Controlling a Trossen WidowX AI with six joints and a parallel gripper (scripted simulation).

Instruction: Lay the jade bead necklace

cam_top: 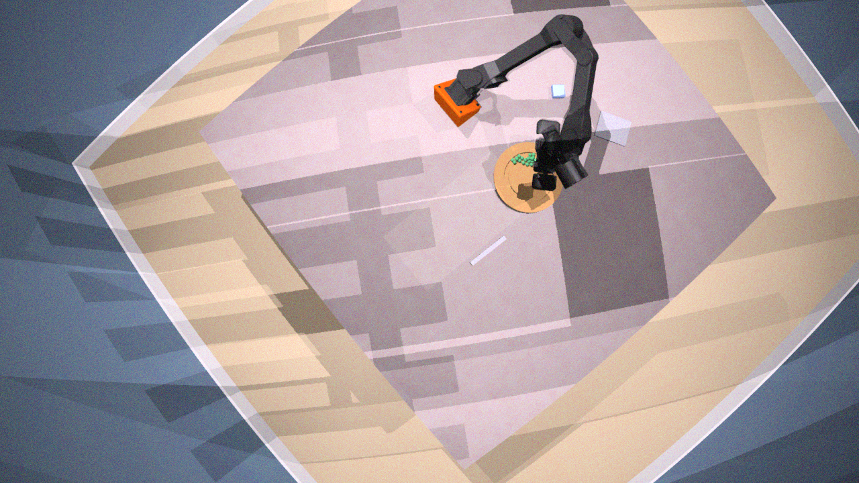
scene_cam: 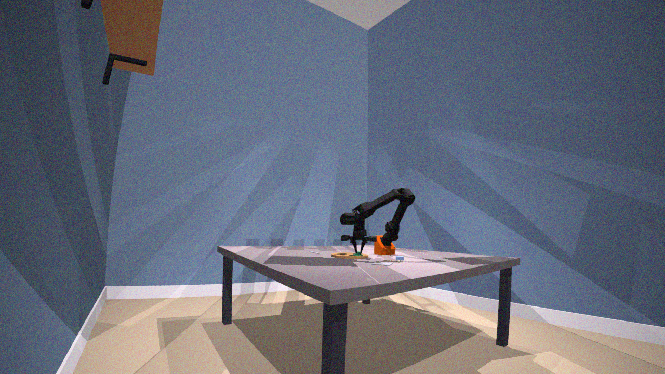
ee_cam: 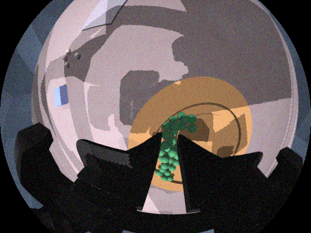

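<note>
My gripper tip is 20 mm short of the round tan bead board, 50 mm to the left of it and 10 mm above it. Round my gripper tip: white strip 120 mm ahead, 270 mm to the right, 10 mm below; then pale square sheet 40 mm ahead, 250 mm to the left, 20 mm below; then blue cube 140 mm behind, 170 mm to the left, 10 mm below.
</note>
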